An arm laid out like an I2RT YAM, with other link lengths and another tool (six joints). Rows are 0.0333 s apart.
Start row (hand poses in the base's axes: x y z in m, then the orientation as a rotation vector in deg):
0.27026 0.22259 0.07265 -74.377 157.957 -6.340
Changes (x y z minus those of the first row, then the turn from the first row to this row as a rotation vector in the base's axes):
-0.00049 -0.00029 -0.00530 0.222 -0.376 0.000
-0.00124 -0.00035 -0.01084 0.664 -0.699 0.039
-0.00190 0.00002 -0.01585 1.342 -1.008 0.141
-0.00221 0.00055 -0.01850 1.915 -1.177 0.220
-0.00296 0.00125 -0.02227 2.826 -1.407 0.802
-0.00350 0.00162 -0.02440 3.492 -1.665 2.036
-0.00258 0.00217 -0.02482 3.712 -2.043 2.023
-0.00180 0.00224 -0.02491 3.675 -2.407 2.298
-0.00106 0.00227 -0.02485 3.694 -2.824 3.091
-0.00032 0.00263 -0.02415 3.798 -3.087 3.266
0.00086 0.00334 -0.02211 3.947 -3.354 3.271
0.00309 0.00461 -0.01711 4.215 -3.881 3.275
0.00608 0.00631 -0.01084 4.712 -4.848 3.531
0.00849 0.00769 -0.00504 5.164 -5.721 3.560
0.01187 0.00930 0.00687 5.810 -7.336 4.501
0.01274 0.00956 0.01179 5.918 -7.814 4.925
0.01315 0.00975 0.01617 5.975 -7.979 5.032
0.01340 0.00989 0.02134 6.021 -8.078 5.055
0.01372 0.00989 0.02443 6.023 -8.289 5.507
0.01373 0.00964 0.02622 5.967 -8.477 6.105
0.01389 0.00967 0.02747 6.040 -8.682 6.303
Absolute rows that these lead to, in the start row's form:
0.26977 0.22230 0.06735 -74.169 157.578 -6.264
0.26902 0.22224 0.06181 -73.983 157.149 -5.847
0.26836 0.22261 0.05680 -73.830 156.615 -5.094
0.26805 0.22314 0.05415 -73.728 156.242 -4.404
0.26730 0.22384 0.05038 -74.191 155.368 -3.256
0.26676 0.22421 0.04825 -75.564 154.096 -2.421
0.26768 0.22476 0.04783 -75.333 153.726 -2.359
0.26846 0.22483 0.04774 -75.554 153.253 -2.617
0.26920 0.22486 0.04780 -76.420 152.358 -2.794
0.26994 0.22522 0.04850 -76.512 151.989 -2.804
0.27112 0.22593 0.05054 -76.366 151.722 -2.768
0.27335 0.22720 0.05554 -76.078 151.206 -2.731
0.27634 0.22890 0.06181 -75.872 150.086 -2.641
0.27875 0.23028 0.06761 -75.422 149.214 -2.569
0.28213 0.23189 0.07952 -75.771 147.050 -2.627
0.28300 0.23215 0.08444 -76.076 146.336 -2.743
0.28341 0.23234 0.08882 -76.126 146.110 -2.760
0.28366 0.23248 0.09399 -76.100 146.000 -2.757
0.28398 0.23248 0.09708 -76.580 145.513 -2.850
0.28399 0.23223 0.09887 -77.266 144.960 -2.994
0.28415 0.23226 0.10012 -77.405 144.632 -3.007

